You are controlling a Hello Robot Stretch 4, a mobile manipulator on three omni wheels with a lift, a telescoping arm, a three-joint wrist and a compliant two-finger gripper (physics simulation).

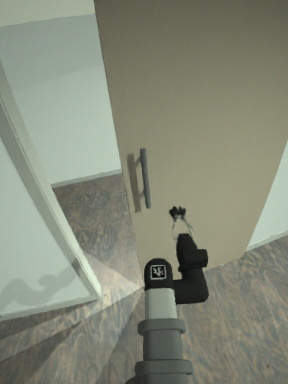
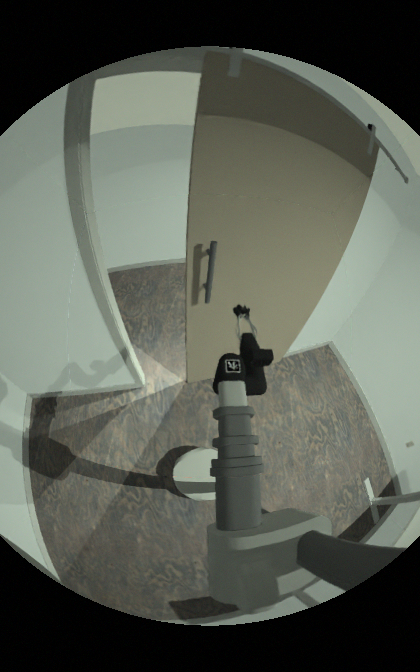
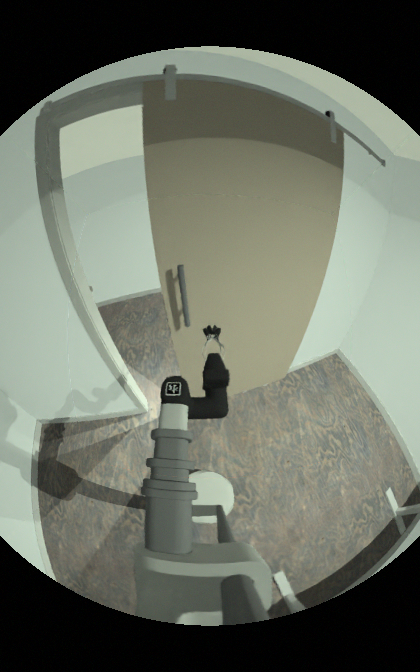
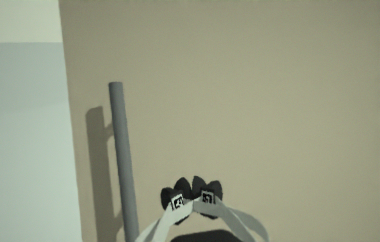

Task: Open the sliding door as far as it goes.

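Pixels of known places: gripper, between the fingertips: (image 1: 176, 207) (image 2: 240, 306) (image 3: 211, 326) (image 4: 189, 190); robot's base, origin of its link: (image 2: 201, 472) (image 3: 204, 495).
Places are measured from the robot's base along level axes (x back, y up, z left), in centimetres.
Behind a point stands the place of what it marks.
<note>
The tan sliding door (image 1: 200, 100) @[y 142.6, x -90.1, z -23.3 cm] (image 2: 270, 210) @[y 141.6, x -89.3, z -20.4 cm] (image 3: 250, 215) @[y 145.3, x -91.1, z -26.9 cm] (image 4: 280, 100) @[y 121.7, x -93.2, z -34.9 cm] hangs from a rail and stands partly open, with an open gap at its left. Its grey vertical bar handle (image 1: 145, 178) @[y 114.2, x -76.0, z 3.0 cm] (image 2: 211, 272) @[y 113.5, x -76.1, z 2.3 cm] (image 3: 183, 296) @[y 113.4, x -76.0, z 2.7 cm] (image 4: 123, 160) @[y 112.9, x -76.0, z 2.7 cm] is near the door's left edge. My gripper (image 1: 177, 212) @[y 109.6, x -60.1, z -8.4 cm] (image 2: 242, 311) @[y 109.6, x -60.1, z -8.4 cm] (image 3: 212, 331) @[y 109.6, x -60.1, z -8.4 cm] (image 4: 189, 190) @[y 109.6, x -60.1, z -8.4 cm] is shut and empty, with its fingertips together. It is to the right of the handle, near the handle's lower end, apart from it and in front of the door's face. Whether the fingertips touch the door I cannot tell.
The doorway's pale left frame (image 1: 47, 200) @[y 106.3, x -75.9, z 53.2 cm] (image 2: 95, 250) @[y 124.0, x -77.6, z 53.4 cm] (image 3: 67, 260) @[y 138.6, x -75.0, z 52.9 cm] stands left of the gap. The overhead rail (image 2: 392, 160) (image 3: 361, 142) @[y 215.4, x -113.9, z -106.9 cm] extends right beyond the door. A side wall (image 2: 385, 300) @[y 100.0, x -111.7, z -179.9 cm] (image 3: 385, 280) @[y 112.5, x -120.7, z -177.5 cm] is at the right. A round white object (image 2: 195, 472) @[y 18.7, x -1.4, z 4.7 cm] (image 3: 217, 492) @[y 18.7, x -3.4, z -9.4 cm] is on the floor beneath my arm.
</note>
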